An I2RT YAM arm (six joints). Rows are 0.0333 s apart.
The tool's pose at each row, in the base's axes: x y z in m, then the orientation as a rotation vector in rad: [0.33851, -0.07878, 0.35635, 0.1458, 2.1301, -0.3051]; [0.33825, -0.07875, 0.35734, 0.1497, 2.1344, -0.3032]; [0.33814, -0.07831, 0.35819, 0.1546, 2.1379, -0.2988]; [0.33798, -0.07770, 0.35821, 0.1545, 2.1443, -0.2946]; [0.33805, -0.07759, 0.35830, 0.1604, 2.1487, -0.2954]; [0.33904, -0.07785, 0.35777, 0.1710, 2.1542, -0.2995]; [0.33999, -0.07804, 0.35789, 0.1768, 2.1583, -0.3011]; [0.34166, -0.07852, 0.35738, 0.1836, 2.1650, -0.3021]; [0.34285, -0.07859, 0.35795, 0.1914, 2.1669, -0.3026]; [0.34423, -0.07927, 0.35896, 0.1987, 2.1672, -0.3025]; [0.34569, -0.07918, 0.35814, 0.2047, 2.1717, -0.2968]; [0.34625, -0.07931, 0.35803, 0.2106, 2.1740, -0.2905]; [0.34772, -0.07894, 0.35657, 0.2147, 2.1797, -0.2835]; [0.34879, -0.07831, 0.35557, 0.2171, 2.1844, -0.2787]
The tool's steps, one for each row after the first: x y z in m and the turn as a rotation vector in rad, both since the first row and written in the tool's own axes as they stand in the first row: [-0.00069, -0.00019, -0.00073, -0.0001, 0.0047, 0.0029]; [-0.00135, 0.00007, -0.00139, -0.0016, 0.0087, 0.0077]; [-0.00128, 0.00062, -0.00169, -0.0050, 0.0149, 0.0084]; [-0.00140, 0.00073, -0.00171, -0.0024, 0.0201, 0.0116]; [-0.00149, 0.00078, -0.00057, 0.0043, 0.0272, 0.0167]; [-0.00211, 0.00079, 0.00019, 0.0075, 0.0322, 0.0195]; [-0.00259, 0.00078, 0.00194, 0.0104, 0.0398, 0.0229]; [-0.00371, 0.00089, 0.00262, 0.0136, 0.0429, 0.0279]; [-0.00530, 0.00038, 0.00339, 0.0164, 0.0443, 0.0330]; [-0.00541, 0.00092, 0.00498, 0.0144, 0.0495, 0.0388]; [-0.00563, 0.00094, 0.00552, 0.0120, 0.0525, 0.0451]; [-0.00521, 0.00185, 0.00737, 0.0083, 0.0585, 0.0499]; [-0.00497, 0.00285, 0.00859, 0.0055, 0.0634, 0.0527]
